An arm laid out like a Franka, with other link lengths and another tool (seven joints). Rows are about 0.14 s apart.
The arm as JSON. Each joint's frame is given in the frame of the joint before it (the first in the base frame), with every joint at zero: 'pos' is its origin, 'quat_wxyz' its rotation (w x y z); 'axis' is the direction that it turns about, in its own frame. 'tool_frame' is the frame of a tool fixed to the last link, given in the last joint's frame.
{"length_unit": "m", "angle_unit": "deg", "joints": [
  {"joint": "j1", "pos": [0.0, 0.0, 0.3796], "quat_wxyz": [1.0, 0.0, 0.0, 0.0], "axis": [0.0, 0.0, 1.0]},
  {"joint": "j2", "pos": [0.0, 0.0, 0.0], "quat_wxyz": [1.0, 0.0, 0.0, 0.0], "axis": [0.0, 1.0, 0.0]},
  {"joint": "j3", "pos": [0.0, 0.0, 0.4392], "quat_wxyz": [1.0, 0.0, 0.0, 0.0], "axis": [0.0, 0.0, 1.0]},
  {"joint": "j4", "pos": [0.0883, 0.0, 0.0], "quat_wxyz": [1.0, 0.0, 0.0, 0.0], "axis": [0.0, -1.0, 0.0]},
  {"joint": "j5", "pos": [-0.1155, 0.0, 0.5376], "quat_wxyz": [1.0, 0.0, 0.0, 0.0], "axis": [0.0, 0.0, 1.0]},
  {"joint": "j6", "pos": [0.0, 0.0, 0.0], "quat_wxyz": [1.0, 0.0, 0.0, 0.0], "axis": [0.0, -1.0, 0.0]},
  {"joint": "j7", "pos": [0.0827, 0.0, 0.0], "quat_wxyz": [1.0, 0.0, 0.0, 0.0], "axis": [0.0, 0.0, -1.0]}
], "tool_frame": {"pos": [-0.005, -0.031, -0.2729], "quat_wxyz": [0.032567, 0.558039, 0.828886, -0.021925]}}
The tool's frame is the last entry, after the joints.
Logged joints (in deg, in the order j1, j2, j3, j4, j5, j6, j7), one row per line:
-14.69, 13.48, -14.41, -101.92, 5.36, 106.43, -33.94
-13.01, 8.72, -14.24, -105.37, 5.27, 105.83, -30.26
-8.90, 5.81, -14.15, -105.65, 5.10, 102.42, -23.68
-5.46, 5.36, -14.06, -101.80, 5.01, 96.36, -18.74
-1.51, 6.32, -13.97, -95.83, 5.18, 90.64, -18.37
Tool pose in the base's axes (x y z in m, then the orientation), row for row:
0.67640, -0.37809, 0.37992, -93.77, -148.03, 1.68
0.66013, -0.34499, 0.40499, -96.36, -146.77, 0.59
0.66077, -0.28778, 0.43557, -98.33, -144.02, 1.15
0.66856, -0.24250, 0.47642, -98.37, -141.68, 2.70
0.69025, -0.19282, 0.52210, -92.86, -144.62, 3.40
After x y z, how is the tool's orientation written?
As a rotation vector, in degrees.
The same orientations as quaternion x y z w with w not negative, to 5 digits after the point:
-0.53464, -0.84401, 0.00958, 0.04154
-0.54841, -0.83531, 0.00336, 0.03859
-0.56318, -0.82486, 0.00659, 0.04894
-0.56903, -0.81956, 0.01562, 0.06538
-0.53885, -0.83920, 0.01973, 0.07063

